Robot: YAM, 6 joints.
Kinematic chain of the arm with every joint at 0, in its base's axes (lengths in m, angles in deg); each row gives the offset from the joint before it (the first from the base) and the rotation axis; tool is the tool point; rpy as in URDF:
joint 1: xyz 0 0 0.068 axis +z
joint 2: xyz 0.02 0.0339 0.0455 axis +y
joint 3: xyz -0.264 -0.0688 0 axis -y
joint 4: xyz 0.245 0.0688 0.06 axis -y
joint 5: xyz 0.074 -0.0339 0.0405 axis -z
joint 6: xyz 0.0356 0 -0.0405 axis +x
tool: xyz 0 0 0 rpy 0 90 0
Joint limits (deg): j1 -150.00..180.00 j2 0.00..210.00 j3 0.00..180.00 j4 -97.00..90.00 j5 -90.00..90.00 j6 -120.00..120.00
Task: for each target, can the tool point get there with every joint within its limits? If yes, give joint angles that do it. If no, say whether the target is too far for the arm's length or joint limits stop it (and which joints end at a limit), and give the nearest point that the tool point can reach.
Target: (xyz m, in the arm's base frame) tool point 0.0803 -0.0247 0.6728
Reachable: yes | joints 6.95 79.87 148.02 -31.88 73.84 60.61
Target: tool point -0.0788 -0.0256 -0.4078
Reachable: no: joint limits stop it (at a limit: joint 1, joint 2) | nearest point -0.0947 -0.0475 -0.3504 | short by 0.064 m
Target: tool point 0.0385 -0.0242 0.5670
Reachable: yes | joints -80.04 56.64 116.57 -66.08 -71.52 14.44
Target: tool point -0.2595 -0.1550 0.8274
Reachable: no: too far | nearest point -0.2147 -0.1283 0.6955 | short by 0.142 m
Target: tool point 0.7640 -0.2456 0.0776
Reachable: no: too far | nearest point 0.6142 -0.1975 0.0848 | short by 0.157 m
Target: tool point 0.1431 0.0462 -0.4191
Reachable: no: joint limits stop it (at a limit: joint 2) | nearest point 0.1546 0.0499 -0.3699 | short by 0.051 m
